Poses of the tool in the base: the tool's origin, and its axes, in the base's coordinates. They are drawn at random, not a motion.
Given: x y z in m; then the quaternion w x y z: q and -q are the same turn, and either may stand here.
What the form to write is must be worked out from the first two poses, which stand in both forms.
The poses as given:
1: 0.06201 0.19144 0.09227 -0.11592 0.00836 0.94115 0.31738
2: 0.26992 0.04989 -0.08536 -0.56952 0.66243 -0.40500 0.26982
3: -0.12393 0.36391 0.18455 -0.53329 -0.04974 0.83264 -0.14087
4: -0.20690 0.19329 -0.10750 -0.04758 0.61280 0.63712 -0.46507
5: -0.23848 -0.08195 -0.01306 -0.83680 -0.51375 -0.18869 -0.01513
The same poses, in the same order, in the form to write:
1: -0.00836 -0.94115 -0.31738 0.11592 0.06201 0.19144 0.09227
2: -0.66243 0.40500 -0.26982 0.56952 0.26992 0.04989 -0.08536
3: 0.04974 -0.83264 0.14087 0.53329 -0.12393 0.36391 0.18455
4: -0.61280 -0.63712 0.46507 0.04758 -0.20690 0.19329 -0.10750
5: 0.51375 0.18869 0.01513 0.83680 -0.23848 -0.08195 -0.01306
